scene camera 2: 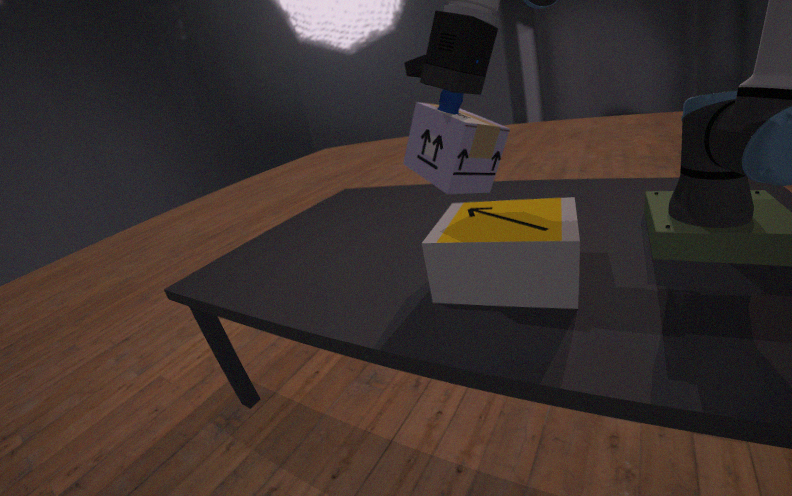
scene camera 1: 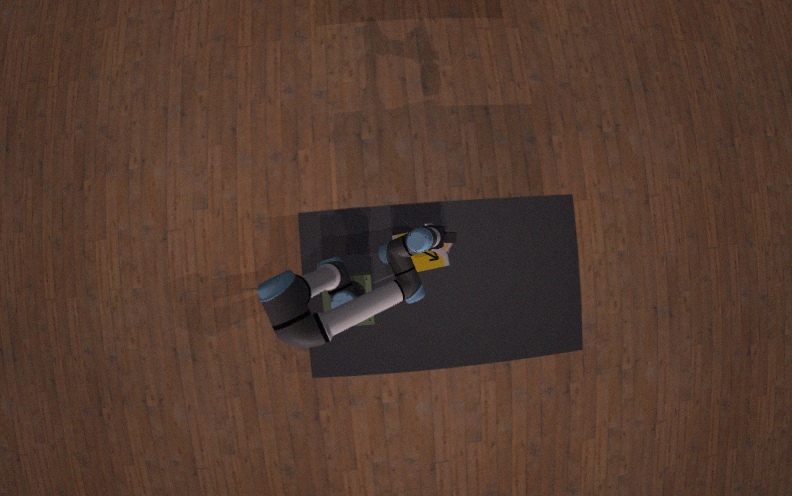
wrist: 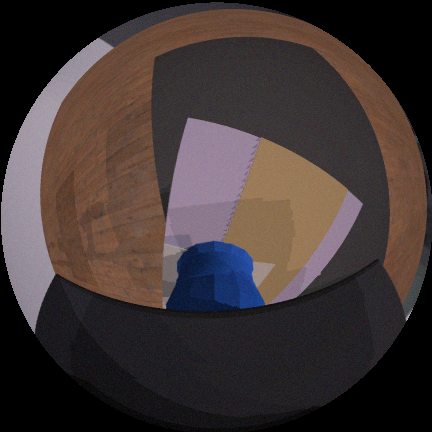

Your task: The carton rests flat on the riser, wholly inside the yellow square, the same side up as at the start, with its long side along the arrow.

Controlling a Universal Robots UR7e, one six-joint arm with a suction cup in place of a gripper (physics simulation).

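Observation:
The lilac carton with tan tape hangs from my blue suction cup. Its printed arrows point up, and it leans a little with the tool in scene camera 2. It is in the air, apart from the white riser, above its far left part in scene camera 2. The yellow square and its black arrow show on the riser top. A shadow falls on the square's left part. In scene camera 1 the wrist hides the cup and most of the carton.
The dark table carries the riser and the green base plate of the arm. The arm's links reach over the table from the base side. The table's long edge lies close beside the riser.

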